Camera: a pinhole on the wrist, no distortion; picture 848 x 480 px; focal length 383.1 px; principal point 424.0 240.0 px. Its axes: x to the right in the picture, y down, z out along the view. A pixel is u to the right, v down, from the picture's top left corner.
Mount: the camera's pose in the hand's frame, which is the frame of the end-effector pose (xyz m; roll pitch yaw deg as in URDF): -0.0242 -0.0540 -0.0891 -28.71 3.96 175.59
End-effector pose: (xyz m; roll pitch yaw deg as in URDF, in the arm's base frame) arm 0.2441 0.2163 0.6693 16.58 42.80 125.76
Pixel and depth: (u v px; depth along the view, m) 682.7 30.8 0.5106
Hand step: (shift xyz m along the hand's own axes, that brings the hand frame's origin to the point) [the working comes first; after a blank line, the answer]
In the camera's frame: 0.3448 -0.2788 0.5106

-0.4073 -0.0252 0.4675
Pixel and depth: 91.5 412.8 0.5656
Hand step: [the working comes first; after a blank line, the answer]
In the camera's frame: -0.4909 0.2551 0.5656

0.4003 -0.5837 0.3174
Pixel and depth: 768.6 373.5 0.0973
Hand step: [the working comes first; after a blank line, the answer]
In the camera's frame: 0.0875 0.0339 0.0973

-0.1219 -0.1232 -0.0263
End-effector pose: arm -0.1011 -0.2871 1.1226 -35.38 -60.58 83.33
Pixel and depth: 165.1 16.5 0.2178
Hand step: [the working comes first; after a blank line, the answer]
In the camera's frame: -0.1472 -0.1271 0.2178

0.1054 -0.0572 0.1725
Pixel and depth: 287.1 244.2 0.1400
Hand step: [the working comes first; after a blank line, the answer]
In the camera's frame: -0.0500 0.0015 0.1400

0.0119 -0.1256 0.0361
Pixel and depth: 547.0 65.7 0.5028
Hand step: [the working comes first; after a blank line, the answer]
In the camera's frame: 0.1614 -0.2288 0.5028

-0.2258 -0.0795 0.4493
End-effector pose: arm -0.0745 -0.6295 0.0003 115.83 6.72 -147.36
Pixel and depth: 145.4 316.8 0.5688
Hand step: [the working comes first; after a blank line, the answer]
In the camera's frame: -0.4136 0.1140 0.5688

0.3280 -0.4555 0.3825
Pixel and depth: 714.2 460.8 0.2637
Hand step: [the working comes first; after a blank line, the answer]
In the camera's frame: 0.1998 0.1520 0.2637

-0.2538 -0.2970 0.0550
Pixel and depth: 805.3 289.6 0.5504
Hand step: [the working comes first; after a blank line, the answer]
In the camera's frame: 0.5478 0.0713 0.5504

-0.6251 -0.3355 0.3205
